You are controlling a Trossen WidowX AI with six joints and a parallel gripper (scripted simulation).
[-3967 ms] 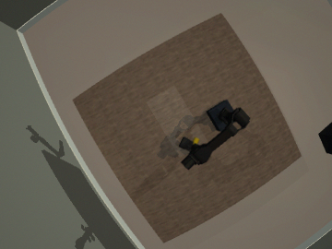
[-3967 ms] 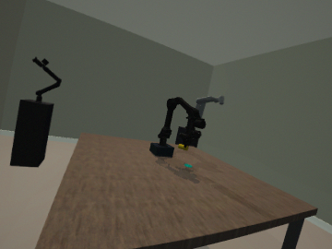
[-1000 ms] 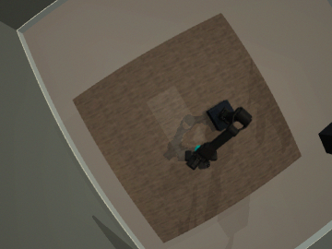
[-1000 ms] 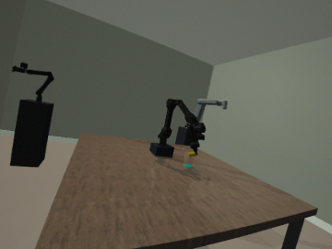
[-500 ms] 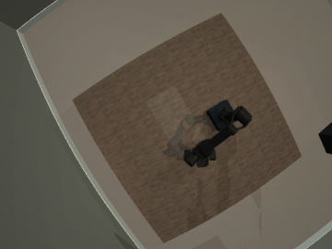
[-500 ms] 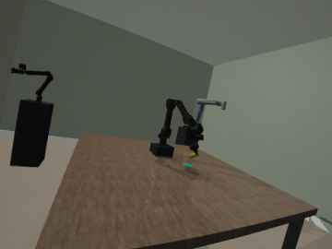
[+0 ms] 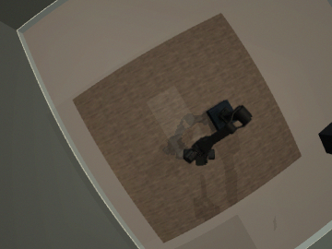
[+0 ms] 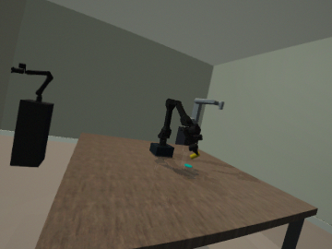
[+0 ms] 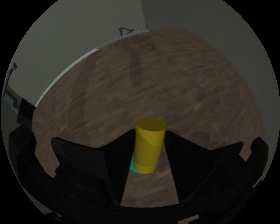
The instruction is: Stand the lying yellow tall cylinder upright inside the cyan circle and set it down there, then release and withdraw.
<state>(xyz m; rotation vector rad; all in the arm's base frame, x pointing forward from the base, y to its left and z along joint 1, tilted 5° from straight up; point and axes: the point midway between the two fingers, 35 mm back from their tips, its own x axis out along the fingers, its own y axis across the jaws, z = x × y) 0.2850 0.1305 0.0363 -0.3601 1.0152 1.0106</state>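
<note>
My gripper tip is 40 mm past the cyan circle, 30 mm to the left of it and 110 mm above it. Round my gripper tip: yellow tall cylinder (10 mm behind, 10 mm to the right, 20 mm below).
</note>
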